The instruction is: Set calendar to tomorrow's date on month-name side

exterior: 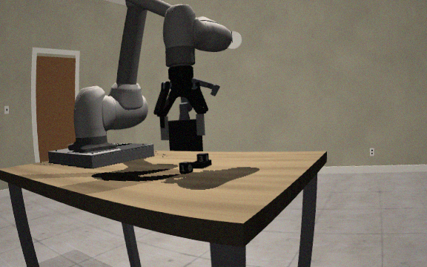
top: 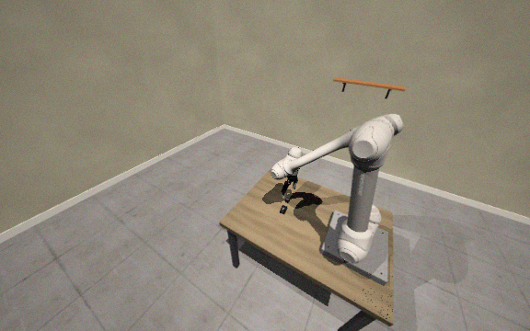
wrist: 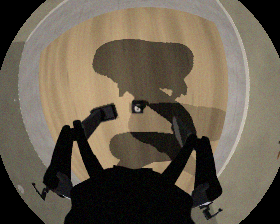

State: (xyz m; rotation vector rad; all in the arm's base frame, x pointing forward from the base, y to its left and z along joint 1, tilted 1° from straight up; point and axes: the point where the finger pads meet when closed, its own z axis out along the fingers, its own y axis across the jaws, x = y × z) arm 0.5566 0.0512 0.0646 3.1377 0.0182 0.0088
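Right now my hand is 100 mm above the dark cube. From my hand the other things lie so: dark calendar tray 40 mm behind, 100 mm to the left, 100 mm below.
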